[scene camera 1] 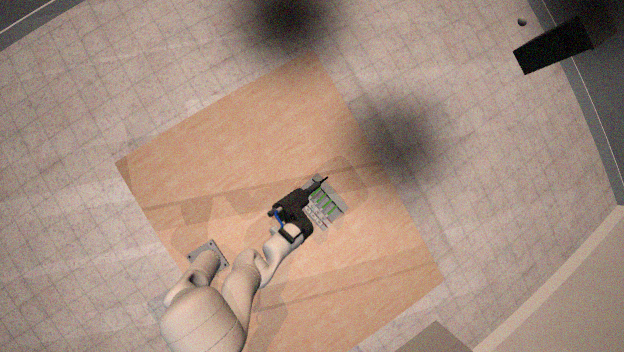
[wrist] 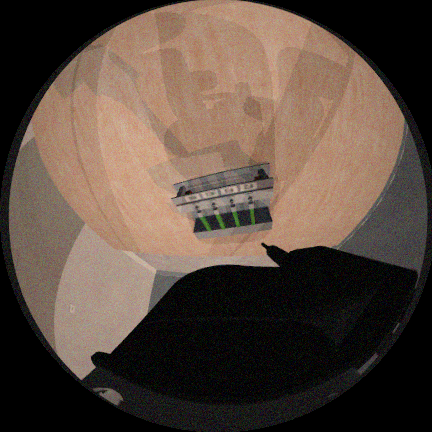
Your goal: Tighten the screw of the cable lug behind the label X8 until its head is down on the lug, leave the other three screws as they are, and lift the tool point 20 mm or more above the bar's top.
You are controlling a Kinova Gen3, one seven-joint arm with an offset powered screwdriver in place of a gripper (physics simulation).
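Places are measured from the arm's base along level axes (x ahead, y left, z up), in millimetres.
Where they show: hand, its tool point: (scene camera 1: 327, 176) (wrist: 261, 243); arm's base, origin of its link: (scene camera 1: 208, 261).
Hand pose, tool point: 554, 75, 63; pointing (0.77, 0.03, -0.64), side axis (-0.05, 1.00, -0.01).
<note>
Things, the pixels of their top centre, and the offset from my tool point, as dx, dy, dz. "*": a spot on its surface instead. Level surfaces: height alone.
- bar, centre of its top: (wrist: 226, 217) (scene camera 1: 322, 202) -61, -80, -24
- black screwdriver, centre of its top: (wrist: 268, 258) (scene camera 1: 324, 180) -24, -1, +45
- grey fixture, a spot on its surface: (wrist: 233, 231) * -10, -63, -26
- wooden table top, height of its surface: dz -74
The bar (wrist: 225, 199) carries four white labels in a row; their print is too blurred to tell which is X8. Four small dark screws (wrist: 232, 203) sit in a row beside the labels, at the lugs of four green-marked cables (wrist: 236, 218) (scene camera 1: 326, 204). How far each head stands above its lug is too small to tell. My black screwdriver (scene camera 1: 326, 178) (wrist: 263, 245) has a thin bit and no fingers. In the wrist view its tip shows apart from the screws, below and right of the cable ends. In the scene view it overlaps the fixture's upper corner; its height is unclear.
The grey fixture (scene camera 1: 341, 199) (wrist: 233, 231) stands on the wooden table top (scene camera 1: 225, 145) (wrist: 320, 200). The arm (scene camera 1: 242, 280) reaches from the lower left, beside a grey mounting plate (scene camera 1: 223, 260). Arm shadows lie across the wood. Two dark blurred patches cover parts of the scene view.
</note>
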